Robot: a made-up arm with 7 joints.
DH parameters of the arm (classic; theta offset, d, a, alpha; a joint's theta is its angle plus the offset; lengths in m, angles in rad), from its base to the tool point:
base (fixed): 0 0 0 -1.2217
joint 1: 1.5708 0 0 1.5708
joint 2: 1.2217 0 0 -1.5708
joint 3: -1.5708 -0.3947 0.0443 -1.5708
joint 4: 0 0 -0.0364 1.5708
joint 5: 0 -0.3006 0 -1.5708
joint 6: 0 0 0 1.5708
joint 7: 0 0 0 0
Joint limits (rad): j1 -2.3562..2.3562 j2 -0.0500..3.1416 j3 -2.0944..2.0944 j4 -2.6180..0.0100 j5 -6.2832..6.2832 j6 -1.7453..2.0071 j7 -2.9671..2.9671
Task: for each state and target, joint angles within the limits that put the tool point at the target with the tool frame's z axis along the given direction. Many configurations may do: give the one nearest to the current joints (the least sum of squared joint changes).
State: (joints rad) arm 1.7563 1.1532 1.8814 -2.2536 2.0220 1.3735 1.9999
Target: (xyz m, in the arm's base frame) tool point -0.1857 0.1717 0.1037 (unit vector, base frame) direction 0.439 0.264 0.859
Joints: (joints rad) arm 2.0569 0.2086 1.3368 -2.6161 1.7934 1.8461 1.9999
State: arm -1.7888 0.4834 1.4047 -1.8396 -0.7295 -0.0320 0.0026
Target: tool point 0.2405 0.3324 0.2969 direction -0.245 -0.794 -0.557
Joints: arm -1.7736 0.6198 1.2368 -1.7738 -0.1212 0.7679 0.0026
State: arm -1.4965 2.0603 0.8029 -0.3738 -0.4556 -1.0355 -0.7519
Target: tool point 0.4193 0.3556 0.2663 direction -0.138 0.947 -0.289
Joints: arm -1.0618 1.2152 0.1389 -1.2627 -0.5021 -1.2790 -0.7519
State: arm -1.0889 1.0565 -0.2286 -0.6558 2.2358 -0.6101 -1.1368
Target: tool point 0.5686 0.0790 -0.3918 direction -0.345 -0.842 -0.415
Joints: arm -0.7790 0.3749 -0.5470 -0.4725 1.8523 -1.4946 -1.1368
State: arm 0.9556 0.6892 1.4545 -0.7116 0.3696 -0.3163 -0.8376
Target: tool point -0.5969 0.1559 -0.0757 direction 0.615 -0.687 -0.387
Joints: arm 1.2062 0.0446 1.8866 -1.1976 0.4133 -0.1073 -0.8376
